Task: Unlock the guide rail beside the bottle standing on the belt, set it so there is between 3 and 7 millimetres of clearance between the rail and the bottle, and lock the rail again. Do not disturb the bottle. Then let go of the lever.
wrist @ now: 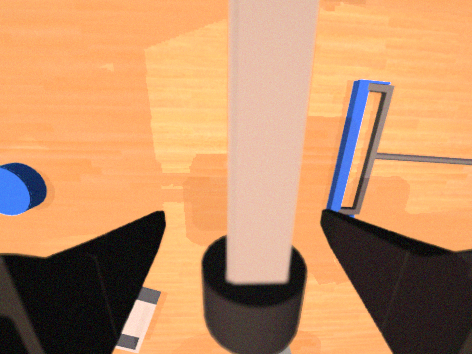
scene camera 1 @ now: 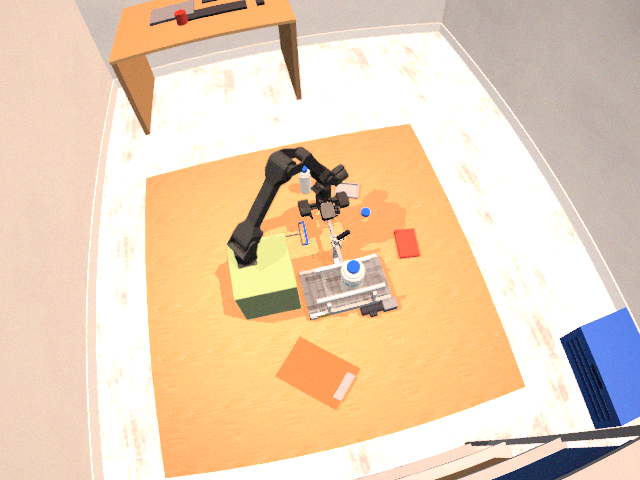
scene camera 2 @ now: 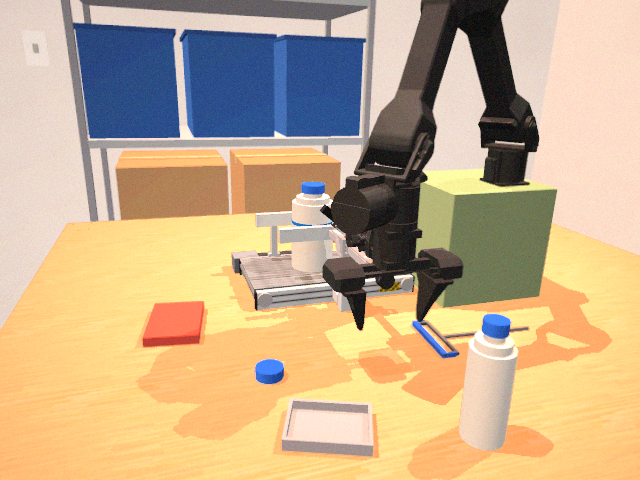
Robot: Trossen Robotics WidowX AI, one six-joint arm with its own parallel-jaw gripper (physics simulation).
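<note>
The white bottle with a blue cap point(scene camera 1: 353, 267) point(scene camera 2: 311, 209) stands upright on the grey belt point(scene camera 1: 323, 289) point(scene camera 2: 268, 268). The guide rail point(scene camera 2: 305, 235), a pale bar, runs beside it on the rod side; the gap is too small to read. The rail's rod point(scene camera 1: 331, 229) point(wrist: 265, 150) extends away from the belt and ends in a black cap point(wrist: 252, 310). The black lever point(scene camera 1: 342, 235) point(scene camera 2: 326, 211) sits at the rod's clamp. My gripper point(scene camera 1: 325, 212) point(scene camera 2: 391, 323) point(wrist: 244, 217) is open and empty, pointing down near the rod's outer end, away from the lever. In the wrist view the rod passes between the fingertips.
A second bottle point(scene camera 1: 304, 181) point(scene camera 2: 486, 392), a grey tray point(scene camera 2: 328, 426), a loose blue cap point(scene camera 1: 365, 211) point(scene camera 2: 269, 371) point(wrist: 17, 189), a blue-edged frame tool point(scene camera 1: 303, 233) point(scene camera 2: 435, 339) point(wrist: 350, 145) and a red block point(scene camera 1: 406, 243) point(scene camera 2: 174, 322) lie around. The green block point(scene camera 1: 264, 266) point(scene camera 2: 491, 242) carries the arm.
</note>
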